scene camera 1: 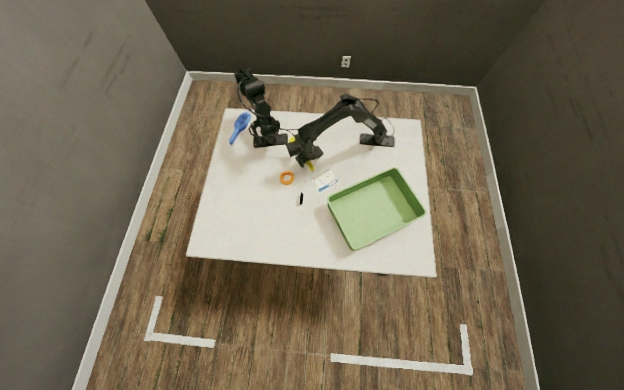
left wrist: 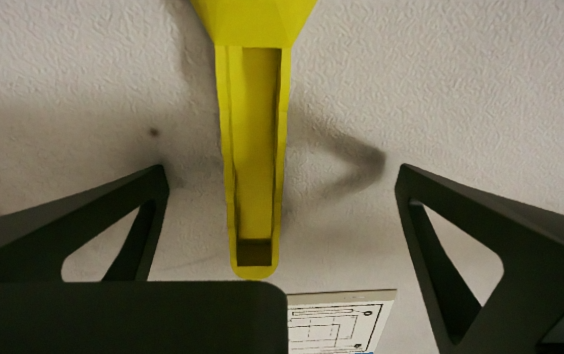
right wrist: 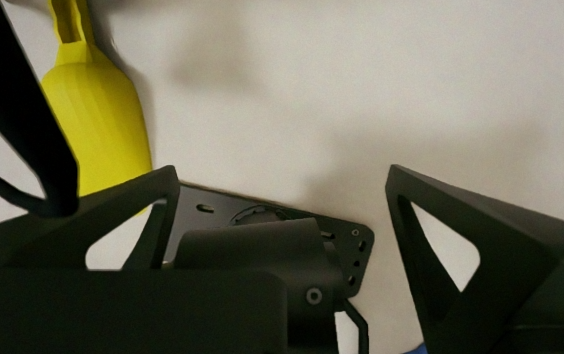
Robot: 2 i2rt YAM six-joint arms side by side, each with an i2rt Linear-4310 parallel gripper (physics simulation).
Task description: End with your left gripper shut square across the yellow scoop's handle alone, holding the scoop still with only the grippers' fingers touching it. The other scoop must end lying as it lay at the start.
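Where they show: left gripper, fingertip midpoint: (scene camera 1: 310, 162) (left wrist: 281, 177); right gripper, fingertip midpoint: (scene camera 1: 269, 138) (right wrist: 282, 176); left arm's base at its link origin: (scene camera 1: 377, 140); right arm's base at its link origin: (scene camera 1: 271, 140) (right wrist: 262, 239).
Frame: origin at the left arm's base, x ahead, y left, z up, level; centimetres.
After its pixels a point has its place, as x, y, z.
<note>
The yellow scoop (scene camera 1: 310, 165) @(20.4, -36.5, 0.3) (left wrist: 255, 150) @(18.1, -38.4, 0.3) (right wrist: 105, 125) @(10.3, -46.1, 3.1) lies on the table, partly hidden under the left arm in scene camera 1. My left gripper (scene camera 1: 310, 159) @(18.5, -36.7, 0.3) (left wrist: 281, 177) @(18.5, -36.7, 0.3) is open above the scoop. In the left wrist view the handle runs lengthwise between its fingertips, with a gap on each side, wider on the right; their exact height is unclear. My right gripper (right wrist: 282, 176) @(13.8, -58.6, 13.0) is open and empty, above the right arm's own base. The blue scoop (scene camera 1: 242, 121) @(-2.9, -79.3, 3.4) (right wrist: 419, 349) @(3.1, -80.7, 0.5) lies at the table's back left corner.
A green bin (scene camera 1: 361, 185) @(31.6, -8.9, 4.9) stands at the right of the table. A printed card (scene camera 1: 326, 179) @(27.9, -27.0, 0.1) (left wrist: 340, 320) @(25.4, -26.5, 0.2) lies near the scoop's handle end. An orange ring (scene camera 1: 282, 178) @(30.4, -50.5, 1.6) and a small black object (scene camera 1: 301, 198) @(41.3, -38.7, 3.3) lie near the middle. The right arm's base plate (right wrist: 200, 195) @(8.0, -54.5, 1.0) is beside the yellow scoop's bowl.
</note>
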